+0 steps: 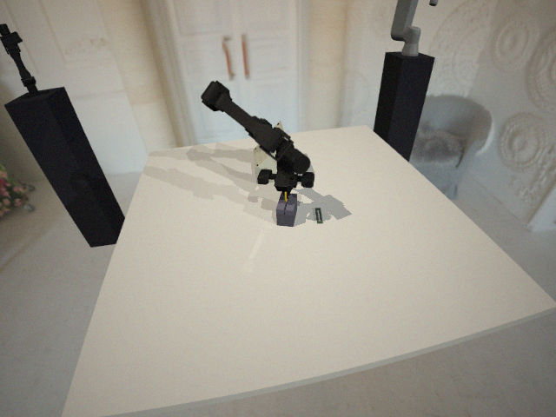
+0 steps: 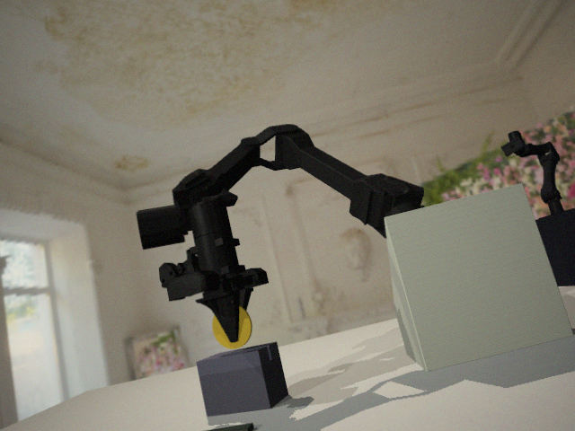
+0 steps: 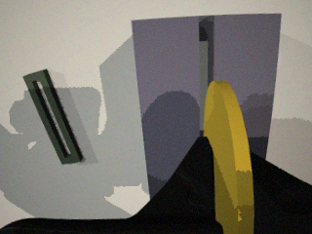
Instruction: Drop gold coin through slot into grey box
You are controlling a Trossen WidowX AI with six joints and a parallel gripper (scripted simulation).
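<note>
The gold coin is 2 cm above my gripper tip.
</note>
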